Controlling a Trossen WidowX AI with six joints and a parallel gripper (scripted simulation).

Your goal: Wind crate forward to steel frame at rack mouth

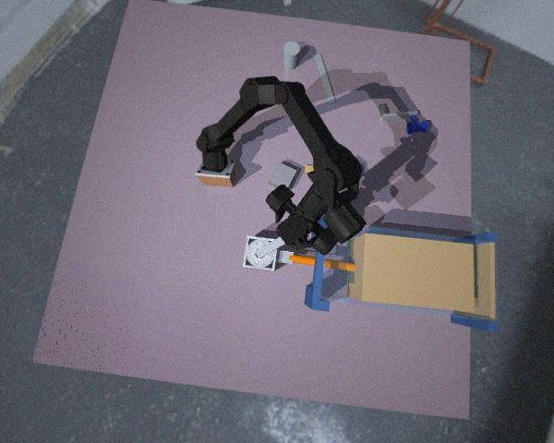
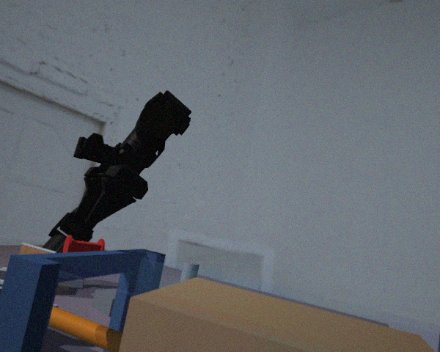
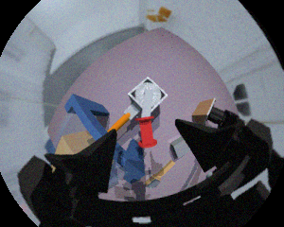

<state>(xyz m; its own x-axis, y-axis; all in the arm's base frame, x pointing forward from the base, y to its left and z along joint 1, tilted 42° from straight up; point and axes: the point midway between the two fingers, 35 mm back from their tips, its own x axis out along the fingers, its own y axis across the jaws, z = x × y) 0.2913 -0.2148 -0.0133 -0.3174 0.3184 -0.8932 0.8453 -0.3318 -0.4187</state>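
The red knob is 60 mm below my gripper tip, 10 mm to the left of it and 10 mm ahead of it. From my gripper tip the other things lie so: red-knobbed crank handle 90 mm below, 20 mm behind, 10 mm to the right; blue steel frame 90 mm below, 90 mm ahead, 40 mm to the right; grey block 210 mm to the left, 180 mm below, 60 mm behind.
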